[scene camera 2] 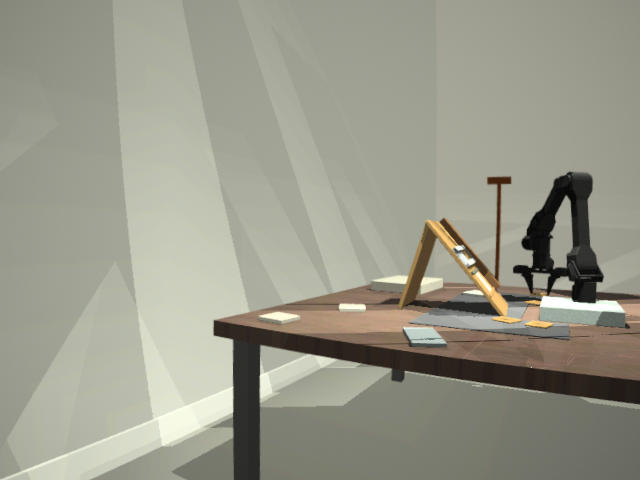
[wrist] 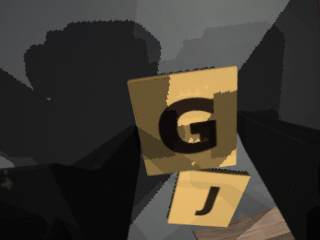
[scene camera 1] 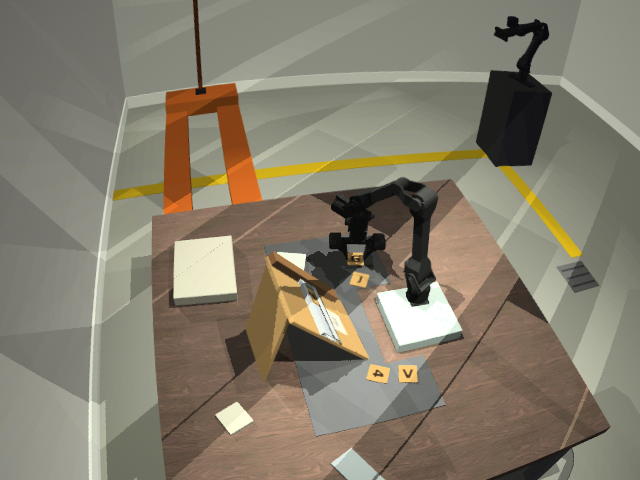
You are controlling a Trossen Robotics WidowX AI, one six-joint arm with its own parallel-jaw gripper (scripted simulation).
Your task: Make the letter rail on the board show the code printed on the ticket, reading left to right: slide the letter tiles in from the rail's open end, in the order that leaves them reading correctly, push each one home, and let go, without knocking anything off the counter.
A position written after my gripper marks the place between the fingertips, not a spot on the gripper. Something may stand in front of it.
Note:
I see my gripper [scene camera 1: 355,259], a cream box [scene camera 1: 204,271] and a grey mat [scene camera 1: 339,397].
The cream box shows as well in scene camera 2 [scene camera 2: 396,284]. My gripper is seen too in scene camera 2 [scene camera 2: 539,294] and in the wrist view [wrist: 187,126]. The grey mat also shows in scene camera 2 [scene camera 2: 465,312] and in the wrist view [wrist: 71,71]. The wrist view does not show the cream box: it is out of frame.

